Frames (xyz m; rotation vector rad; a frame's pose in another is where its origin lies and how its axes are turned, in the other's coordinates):
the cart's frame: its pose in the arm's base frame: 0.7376 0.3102 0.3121 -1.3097 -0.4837 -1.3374
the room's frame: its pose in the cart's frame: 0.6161 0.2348 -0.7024 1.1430 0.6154 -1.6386
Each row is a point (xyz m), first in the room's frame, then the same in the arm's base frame.
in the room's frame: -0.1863 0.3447 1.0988
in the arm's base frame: 0.2428 0.2629 1.0387
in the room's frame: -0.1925 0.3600 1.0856
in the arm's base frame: 0.2557 0.2544 1.0530
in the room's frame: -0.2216 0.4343 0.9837
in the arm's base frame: 0.3425 0.1838 1.1182
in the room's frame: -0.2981 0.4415 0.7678
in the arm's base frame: 0.5410 0.0696 1.1102
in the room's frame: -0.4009 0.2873 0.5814
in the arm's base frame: 0.7442 0.0224 0.9502
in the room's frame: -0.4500 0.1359 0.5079
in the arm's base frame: 0.8329 0.0249 0.7990
